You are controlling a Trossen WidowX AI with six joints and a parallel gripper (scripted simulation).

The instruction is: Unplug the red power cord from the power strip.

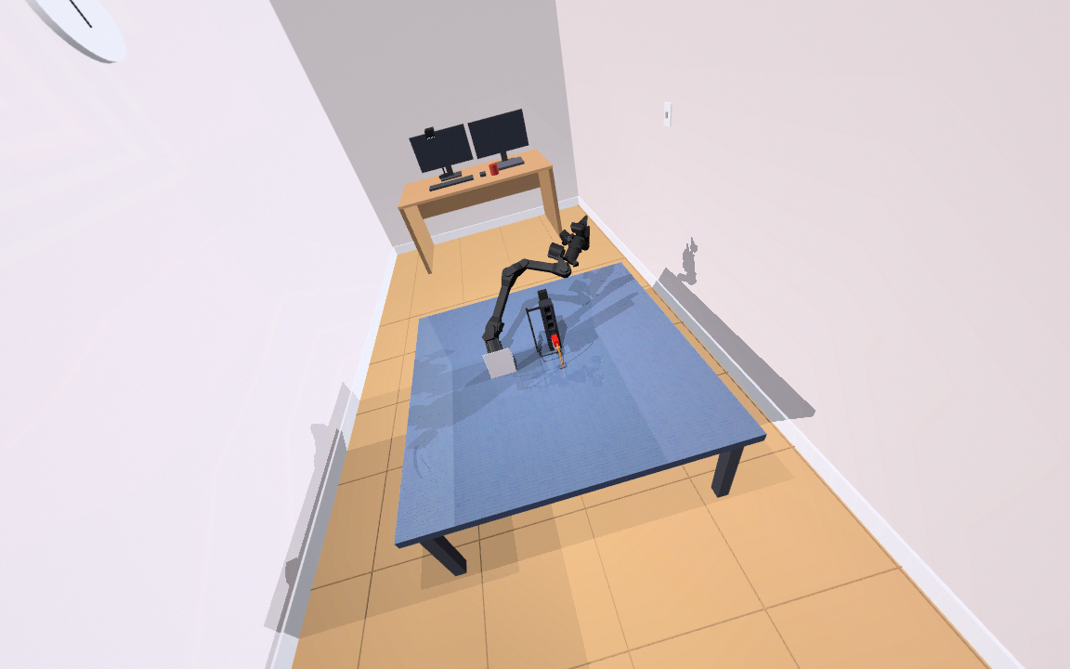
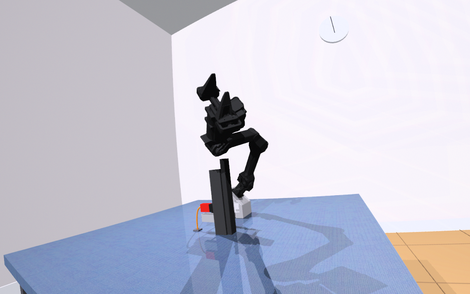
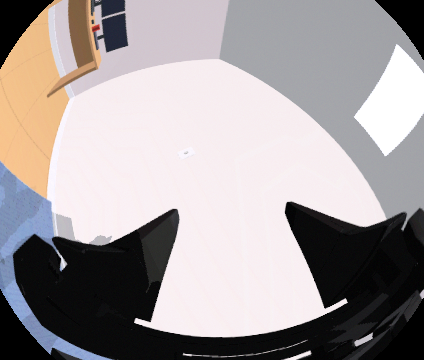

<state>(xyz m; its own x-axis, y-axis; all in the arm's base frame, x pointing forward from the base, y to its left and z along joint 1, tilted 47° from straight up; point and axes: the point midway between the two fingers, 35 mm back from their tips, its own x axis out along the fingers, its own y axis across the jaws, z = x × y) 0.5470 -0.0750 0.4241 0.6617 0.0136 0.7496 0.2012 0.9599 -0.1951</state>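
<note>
Now: gripper tip 370 mm above the red plug, 290 mm past it and 270 mm to the left of it.
</note>
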